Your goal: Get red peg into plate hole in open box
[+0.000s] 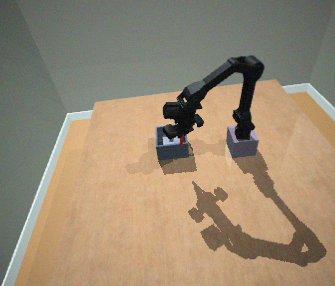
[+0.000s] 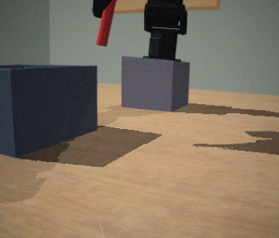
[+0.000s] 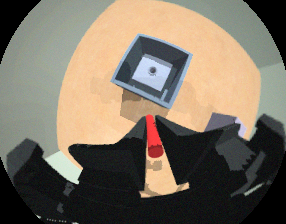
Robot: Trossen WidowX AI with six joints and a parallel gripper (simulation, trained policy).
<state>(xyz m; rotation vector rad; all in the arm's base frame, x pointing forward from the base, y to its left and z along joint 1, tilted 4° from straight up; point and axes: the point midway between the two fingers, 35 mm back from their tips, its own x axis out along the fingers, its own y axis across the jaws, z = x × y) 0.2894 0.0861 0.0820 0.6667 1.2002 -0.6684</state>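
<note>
Right now the pale plate is 60 mm ahead of my gripper tip, 100 mm to the right of it and 120 mm below it. The rest, counted from my gripper tip: blue box (60 mm ahead, 100 mm to the right, 140 mm below); red peg (10 mm behind, 10 mm to the left).
</note>
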